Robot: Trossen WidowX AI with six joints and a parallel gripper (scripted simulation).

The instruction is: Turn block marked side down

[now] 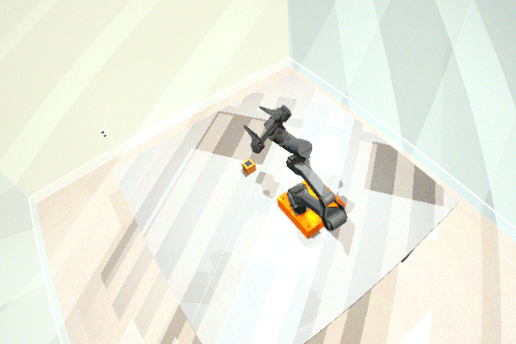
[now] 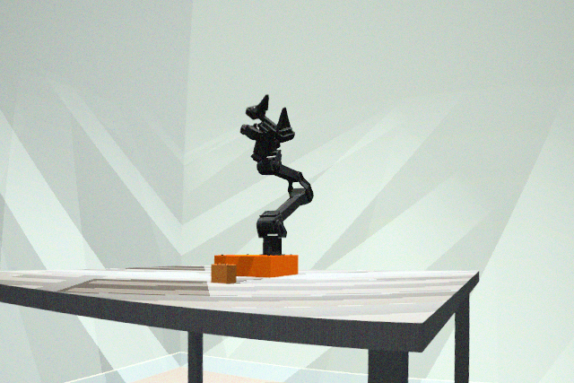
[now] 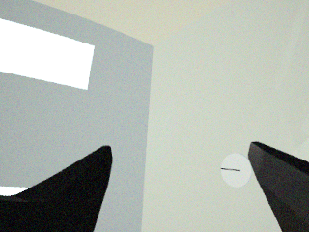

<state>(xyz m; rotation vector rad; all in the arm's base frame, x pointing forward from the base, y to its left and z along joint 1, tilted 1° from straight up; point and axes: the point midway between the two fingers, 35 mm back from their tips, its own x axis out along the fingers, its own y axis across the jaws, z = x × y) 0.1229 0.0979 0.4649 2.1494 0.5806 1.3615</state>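
My gripper tip is now 210 mm short of the orange block, 10 mm to the left of it and 520 mm above it.
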